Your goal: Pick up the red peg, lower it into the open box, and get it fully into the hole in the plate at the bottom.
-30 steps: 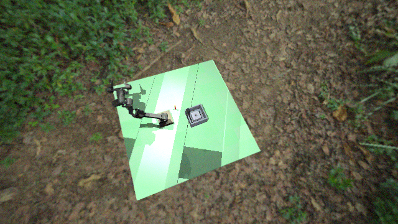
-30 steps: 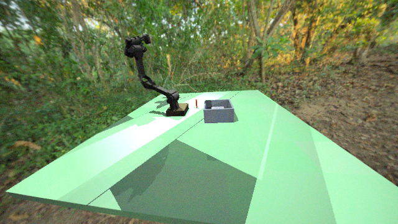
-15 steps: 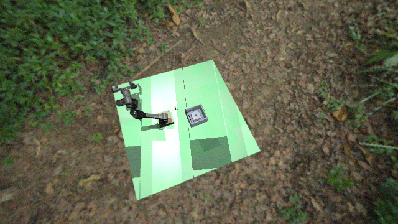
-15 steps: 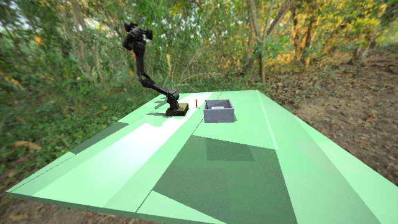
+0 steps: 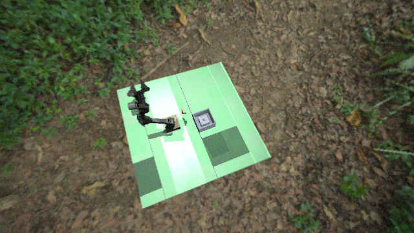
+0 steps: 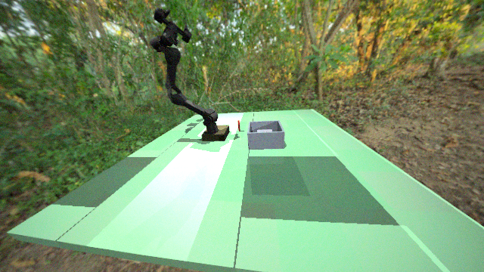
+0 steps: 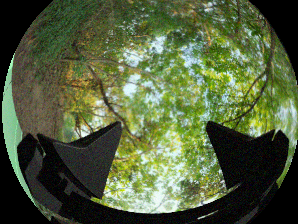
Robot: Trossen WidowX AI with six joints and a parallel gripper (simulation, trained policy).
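My gripper tip is now 67 cm above the red peg, 30 cm short of it and 4 cm to the right of it. Round my gripper tip: grey box (68 cm below, 51 cm ahead, 10 cm to the right); pale plate (66 cm below, 51 cm ahead, 10 cm to the right).
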